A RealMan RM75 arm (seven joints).
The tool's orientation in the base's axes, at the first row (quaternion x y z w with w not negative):
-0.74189, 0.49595, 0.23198, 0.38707
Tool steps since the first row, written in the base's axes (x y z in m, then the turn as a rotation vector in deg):
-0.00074, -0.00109, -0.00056, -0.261, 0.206, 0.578
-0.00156, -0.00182, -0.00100, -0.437, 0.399, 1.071
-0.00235, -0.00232, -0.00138, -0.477, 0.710, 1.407
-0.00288, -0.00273, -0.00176, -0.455, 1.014, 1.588
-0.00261, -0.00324, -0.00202, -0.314, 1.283, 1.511
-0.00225, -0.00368, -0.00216, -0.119, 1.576, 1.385
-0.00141, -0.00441, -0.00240, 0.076, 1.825, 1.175
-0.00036, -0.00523, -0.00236, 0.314, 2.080, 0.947
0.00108, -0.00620, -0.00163, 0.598, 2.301, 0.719
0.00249, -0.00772, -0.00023, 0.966, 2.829, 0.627
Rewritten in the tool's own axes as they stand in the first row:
0.00072, 0.00110, -0.00057, -0.640, -0.003, -0.187
0.00112, 0.00215, -0.00093, -1.177, -0.052, -0.331
0.00135, 0.00311, -0.00114, -1.610, -0.196, -0.282
0.00165, 0.00381, -0.00127, -1.903, -0.341, -0.144
0.00223, 0.00376, -0.00151, -1.940, -0.500, 0.124
0.00272, 0.00357, -0.00177, -1.933, -0.696, 0.442
0.00364, 0.00304, -0.00218, -1.840, -0.854, 0.775
0.00448, 0.00223, -0.00282, -1.721, -1.047, 1.124
0.00507, 0.00086, -0.00398, -1.564, -1.275, 1.449
0.00546, -0.00059, -0.00597, -1.643, -1.690, 1.942

